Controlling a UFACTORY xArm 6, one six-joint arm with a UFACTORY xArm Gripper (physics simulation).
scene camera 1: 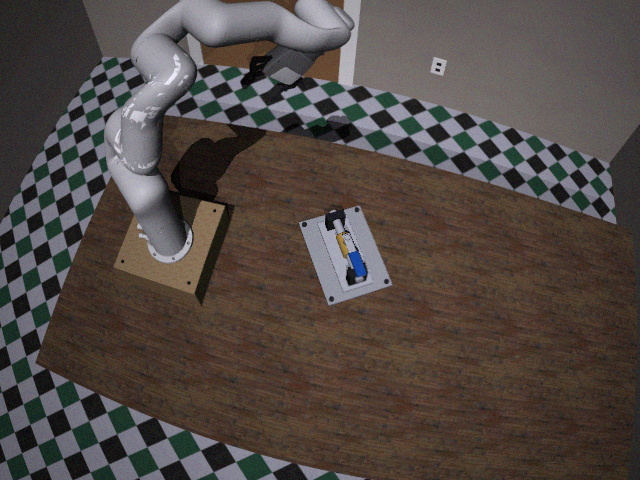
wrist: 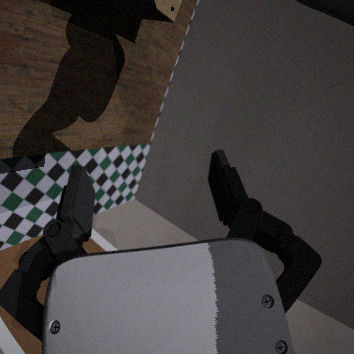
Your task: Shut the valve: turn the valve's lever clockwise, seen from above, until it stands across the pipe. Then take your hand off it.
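The valve (scene camera 1: 342, 244) has a brass-yellow body on a pipe between two black end fittings, mounted on a light grey plate (scene camera 1: 316, 258) on the table. Its blue lever (scene camera 1: 356, 264) lies roughly along the pipe, over the pipe's near end, pointing to the lower right in the scene view. My gripper (scene camera 1: 250, 72) (wrist: 149, 170) is open and empty. It hangs high, beyond the table's far edge, well away from the valve. The valve does not show in the wrist view.
The arm stands on a wooden base block (scene camera 1: 206, 242) left of the valve plate. The brown table (scene camera 1: 413, 335) has its far edge below the gripper in the scene view. A wall with a socket (scene camera 1: 438, 66) and a brown door are behind.
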